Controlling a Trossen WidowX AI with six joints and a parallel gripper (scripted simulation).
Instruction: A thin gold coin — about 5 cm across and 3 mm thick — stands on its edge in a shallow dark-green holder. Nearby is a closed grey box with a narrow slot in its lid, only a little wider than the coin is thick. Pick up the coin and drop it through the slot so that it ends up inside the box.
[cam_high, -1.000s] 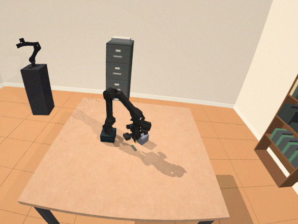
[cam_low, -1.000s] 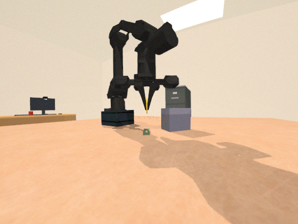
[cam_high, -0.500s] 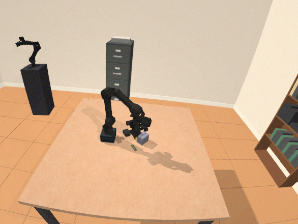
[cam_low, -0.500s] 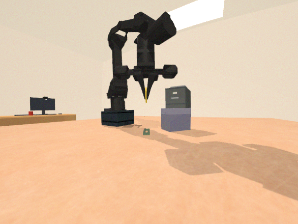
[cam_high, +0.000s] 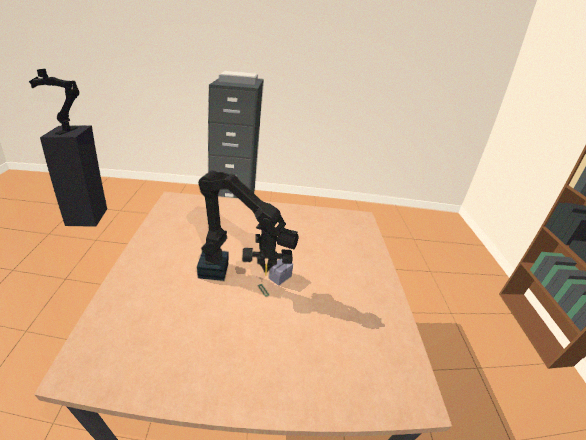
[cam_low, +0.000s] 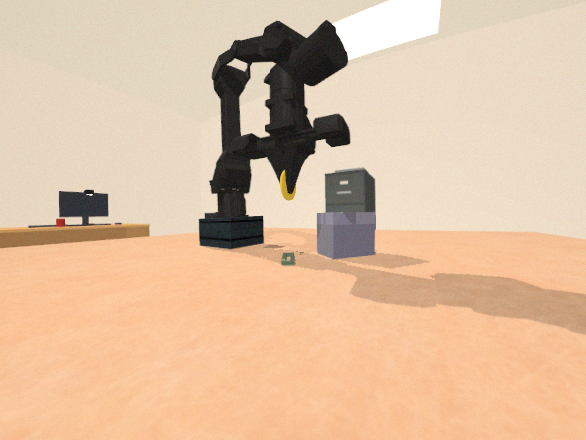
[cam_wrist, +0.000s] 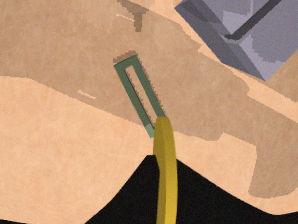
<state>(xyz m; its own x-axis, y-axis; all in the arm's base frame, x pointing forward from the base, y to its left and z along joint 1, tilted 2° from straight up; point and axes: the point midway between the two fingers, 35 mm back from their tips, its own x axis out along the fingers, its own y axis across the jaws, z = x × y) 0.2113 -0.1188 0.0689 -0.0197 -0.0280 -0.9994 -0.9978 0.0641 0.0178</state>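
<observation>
My gripper tip is 10 mm below the gold coin.
</observation>
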